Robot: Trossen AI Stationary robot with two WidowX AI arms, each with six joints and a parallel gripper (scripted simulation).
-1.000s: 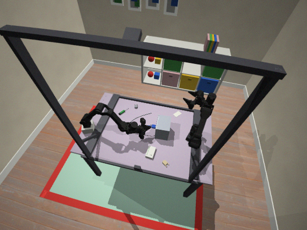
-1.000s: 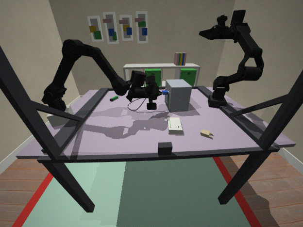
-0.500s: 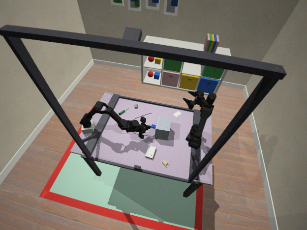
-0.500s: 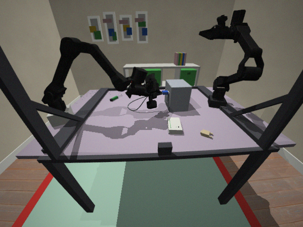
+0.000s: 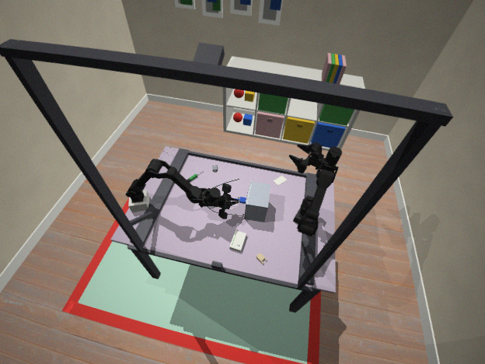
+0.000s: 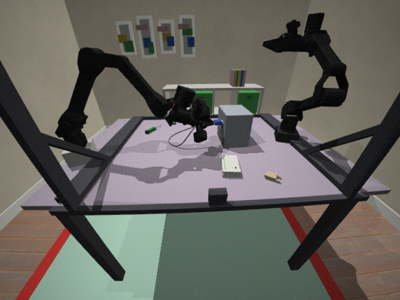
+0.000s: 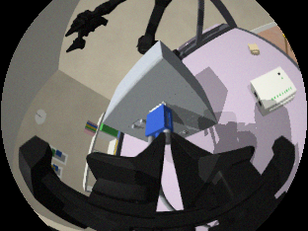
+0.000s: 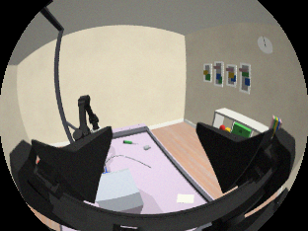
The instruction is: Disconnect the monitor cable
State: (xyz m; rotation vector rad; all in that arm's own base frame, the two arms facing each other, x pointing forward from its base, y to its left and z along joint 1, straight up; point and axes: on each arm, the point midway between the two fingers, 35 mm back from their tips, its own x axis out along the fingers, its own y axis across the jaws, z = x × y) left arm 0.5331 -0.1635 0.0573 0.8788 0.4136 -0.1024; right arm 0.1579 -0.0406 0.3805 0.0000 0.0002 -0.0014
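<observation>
My left hand is 20 mm short of the blue plug, 50 mm to the left of it and 10 mm above it. The rest, counted from my left hand: back panel (50 mm ahead, 80 mm to the right, 40 mm below); grey box (40 mm ahead, 140 mm to the right, 50 mm below); white device (180 mm behind, 50 mm to the right, 110 mm below).
</observation>
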